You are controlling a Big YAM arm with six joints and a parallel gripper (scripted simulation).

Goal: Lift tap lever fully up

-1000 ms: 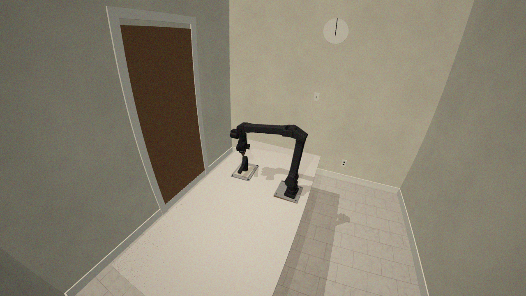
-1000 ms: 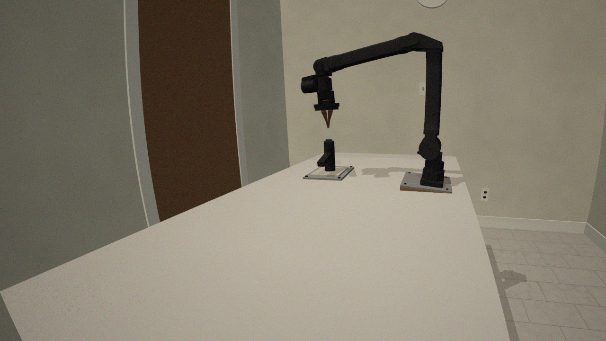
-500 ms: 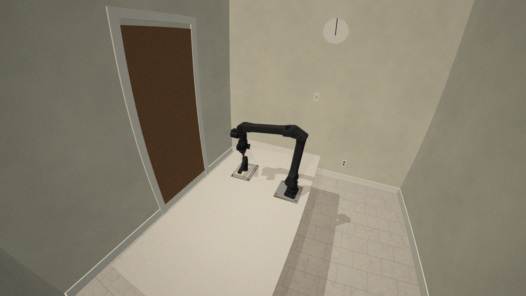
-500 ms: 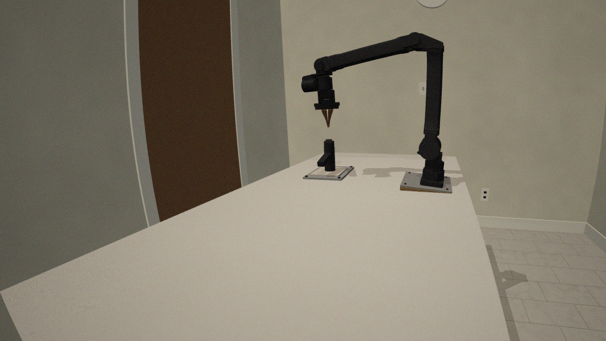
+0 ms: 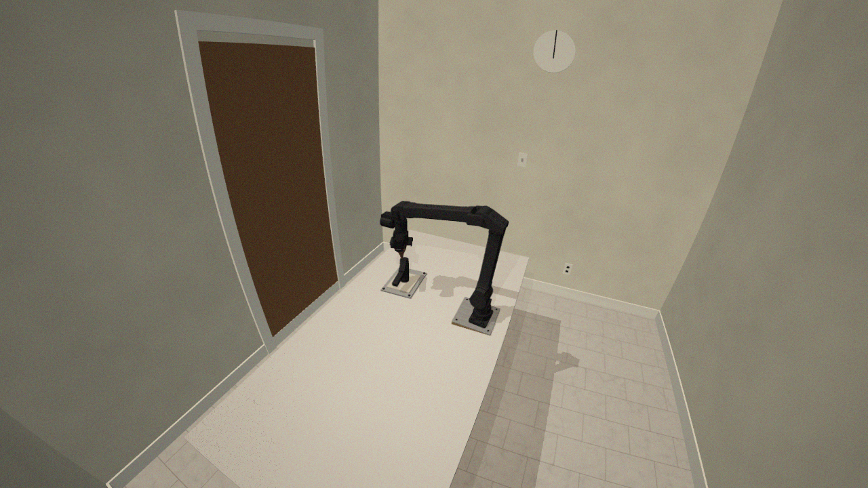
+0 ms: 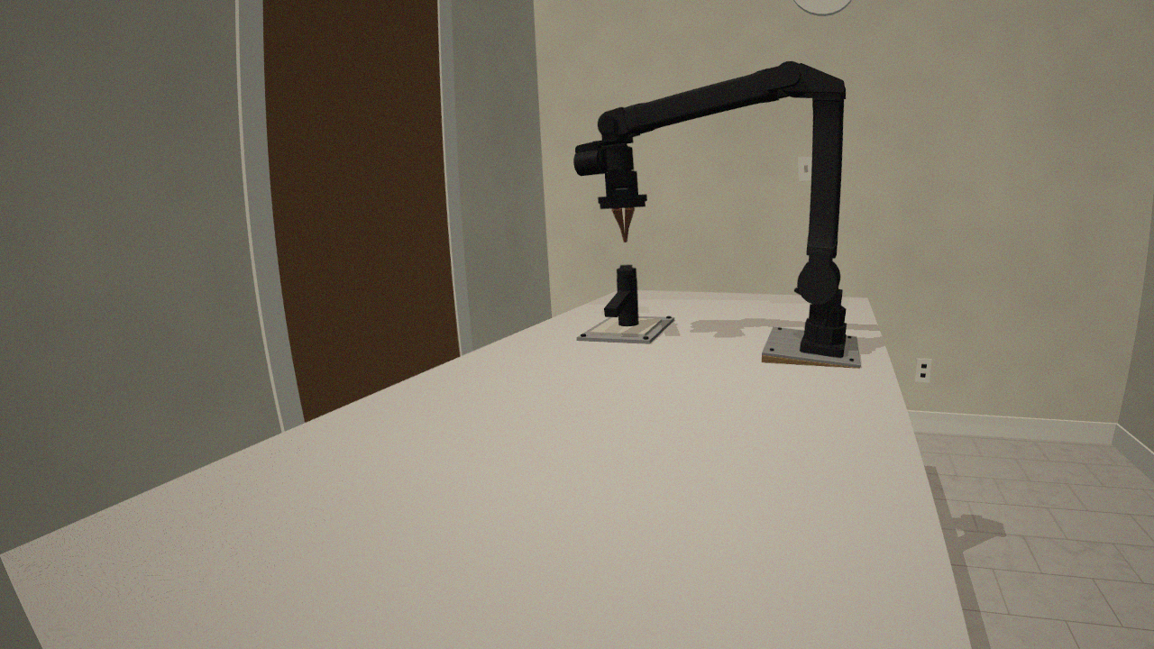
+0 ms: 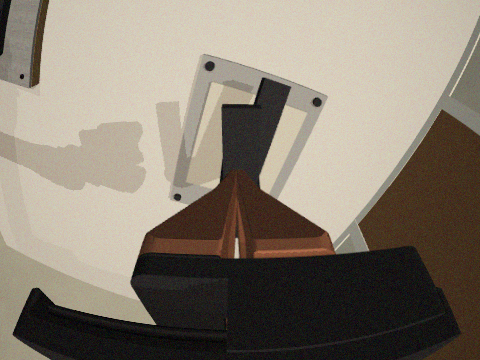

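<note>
Right now my hand is 20 mm short of the lever, 40 mm to the left of it and 70 mm above it. Round my hand: black tap (30 mm ahead, 60 mm to the right, 130 mm below).
</note>
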